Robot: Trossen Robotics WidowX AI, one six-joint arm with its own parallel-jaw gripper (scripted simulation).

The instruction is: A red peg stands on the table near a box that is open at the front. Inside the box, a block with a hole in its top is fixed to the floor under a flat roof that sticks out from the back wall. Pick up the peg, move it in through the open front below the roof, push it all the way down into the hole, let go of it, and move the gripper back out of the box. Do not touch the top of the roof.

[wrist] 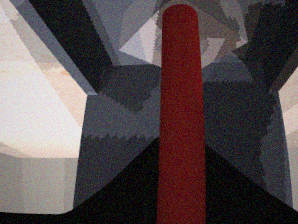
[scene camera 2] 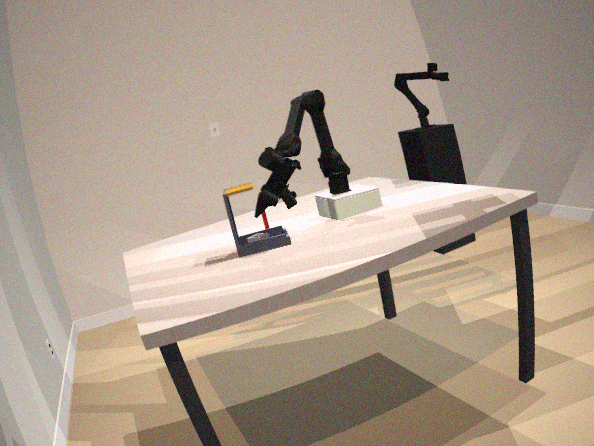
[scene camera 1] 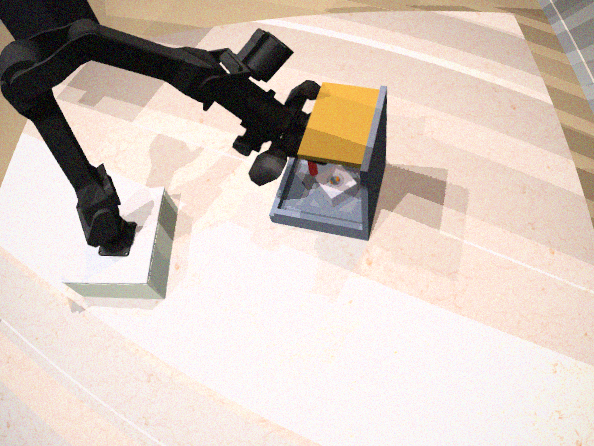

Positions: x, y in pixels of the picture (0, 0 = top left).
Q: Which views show the gripper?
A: The wrist view, scene camera 2 and scene camera 1: all of them.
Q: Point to a box back wall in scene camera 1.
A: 372, 168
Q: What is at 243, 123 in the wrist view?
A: A box back wall.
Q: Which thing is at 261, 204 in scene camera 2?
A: The gripper.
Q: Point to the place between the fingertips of the gripper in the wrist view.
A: At 176, 147
